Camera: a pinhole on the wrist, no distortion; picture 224 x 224 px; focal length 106.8 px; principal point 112.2 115.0 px. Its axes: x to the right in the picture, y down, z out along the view. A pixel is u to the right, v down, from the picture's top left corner.
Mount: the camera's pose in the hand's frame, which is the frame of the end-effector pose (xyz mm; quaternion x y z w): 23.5 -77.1 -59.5 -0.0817 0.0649 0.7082 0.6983
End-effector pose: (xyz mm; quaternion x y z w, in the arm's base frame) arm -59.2 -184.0 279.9 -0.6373 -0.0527 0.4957 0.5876
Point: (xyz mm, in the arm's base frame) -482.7 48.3 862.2
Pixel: 45 192
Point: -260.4 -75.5 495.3
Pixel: 82 174
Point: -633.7 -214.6 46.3
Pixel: 213 153
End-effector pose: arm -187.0 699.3 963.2 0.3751 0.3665 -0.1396 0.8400
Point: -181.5 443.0 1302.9
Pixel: 113 182
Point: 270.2 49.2 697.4
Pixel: 36 27
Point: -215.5 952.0 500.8
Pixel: behind the camera
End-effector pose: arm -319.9 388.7 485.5 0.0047 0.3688 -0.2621 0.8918
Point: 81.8 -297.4 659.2
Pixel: 9 23
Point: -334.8 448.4 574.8
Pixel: 183 213
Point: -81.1 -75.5 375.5
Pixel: outside the picture
